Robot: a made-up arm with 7 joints.
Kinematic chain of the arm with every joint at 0, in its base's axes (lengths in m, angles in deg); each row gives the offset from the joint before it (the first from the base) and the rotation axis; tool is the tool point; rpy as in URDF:
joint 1: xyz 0 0 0.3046 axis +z
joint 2: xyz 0 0 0 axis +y
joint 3: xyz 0 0 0.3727 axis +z
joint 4: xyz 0.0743 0 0 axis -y
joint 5: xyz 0.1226 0 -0.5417 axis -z
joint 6: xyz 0 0 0 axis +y
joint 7: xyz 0.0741 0 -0.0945 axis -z
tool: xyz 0 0 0 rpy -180 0 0
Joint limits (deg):
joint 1: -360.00..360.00
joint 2: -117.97..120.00
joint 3: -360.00..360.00
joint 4: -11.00..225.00
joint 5: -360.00..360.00
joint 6: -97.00..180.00
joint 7: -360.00..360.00
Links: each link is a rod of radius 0.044 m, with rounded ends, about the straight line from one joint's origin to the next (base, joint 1, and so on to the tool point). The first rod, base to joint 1, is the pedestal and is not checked.
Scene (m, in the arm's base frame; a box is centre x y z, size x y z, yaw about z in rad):
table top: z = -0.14
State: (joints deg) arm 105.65 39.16 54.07 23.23 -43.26 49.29 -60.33
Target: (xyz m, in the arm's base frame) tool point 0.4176 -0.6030 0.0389
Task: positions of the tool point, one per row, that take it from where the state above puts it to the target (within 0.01 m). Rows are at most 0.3 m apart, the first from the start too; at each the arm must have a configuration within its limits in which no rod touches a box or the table.
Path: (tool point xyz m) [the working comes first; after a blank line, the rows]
Joints at the target: 157.83 -45.63 146.37 68.46 -43.32 31.58 -60.33
Straight joint move there: clear.

1: -0.4616 -0.0726 0.0814
2: -0.5079 -0.2148 0.1875
3: -0.4571 -0.4017 0.2714
4: -0.3036 -0.5796 0.3046
5: -0.0727 -0.6934 0.2722
6: 0.1868 -0.7046 0.1772
7: 0.4176 -0.6030 0.0389

